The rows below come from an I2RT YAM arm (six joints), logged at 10 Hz.
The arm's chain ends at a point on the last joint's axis. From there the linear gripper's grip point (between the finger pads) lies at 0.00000 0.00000 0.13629 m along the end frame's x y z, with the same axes.
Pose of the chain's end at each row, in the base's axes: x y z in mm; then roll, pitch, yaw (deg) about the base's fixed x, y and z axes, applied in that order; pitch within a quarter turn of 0, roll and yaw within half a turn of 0:
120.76 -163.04 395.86 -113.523 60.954 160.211
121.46 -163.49 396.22 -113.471 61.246 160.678
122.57 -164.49 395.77 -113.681 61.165 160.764
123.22 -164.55 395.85 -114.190 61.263 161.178
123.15 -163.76 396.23 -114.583 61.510 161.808
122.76 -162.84 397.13 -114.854 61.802 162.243
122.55 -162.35 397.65 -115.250 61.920 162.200
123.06 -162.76 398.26 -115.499 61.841 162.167
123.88 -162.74 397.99 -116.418 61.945 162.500
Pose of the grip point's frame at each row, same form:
123.20 -296.72 369.45 -113.523 60.954 160.211
125.00 -297.21 370.11 -113.471 61.246 160.678
126.72 -298.13 369.37 -113.681 61.165 160.764
129.46 -298.02 369.00 -114.190 61.263 161.178
131.80 -297.06 369.18 -114.583 61.510 161.808
133.12 -296.01 370.06 -114.854 61.802 162.243
133.71 -295.40 370.28 -115.250 61.920 162.200
134.63 -295.71 370.57 -115.499 61.841 162.167
138.21 -295.24 369.47 -116.418 61.945 162.500

